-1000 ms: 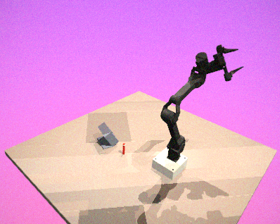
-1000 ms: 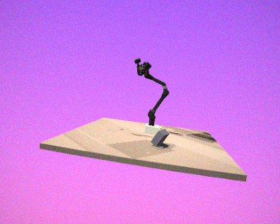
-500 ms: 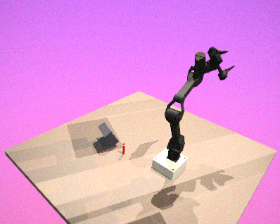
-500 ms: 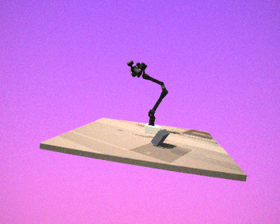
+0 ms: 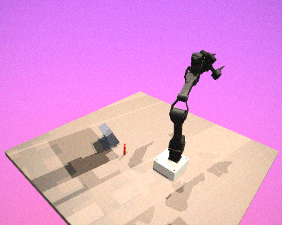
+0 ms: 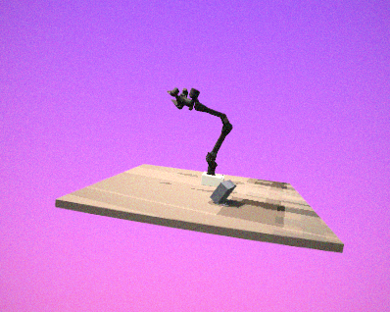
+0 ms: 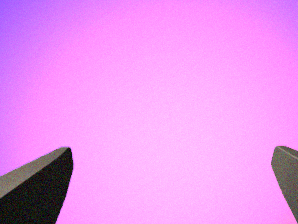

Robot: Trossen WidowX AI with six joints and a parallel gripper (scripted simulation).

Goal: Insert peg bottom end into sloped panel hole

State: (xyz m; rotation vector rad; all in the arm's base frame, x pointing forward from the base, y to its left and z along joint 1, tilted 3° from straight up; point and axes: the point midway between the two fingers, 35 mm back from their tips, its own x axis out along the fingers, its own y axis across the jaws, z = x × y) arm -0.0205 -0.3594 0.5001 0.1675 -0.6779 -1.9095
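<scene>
My gripper tip is 340 mm short of the red square peg, 460 mm to the right of it and 540 mm above it. From my gripper tip the other things lie so: grey sloped panel: 500 mm ahead, 430 mm to the left, 530 mm below.
</scene>
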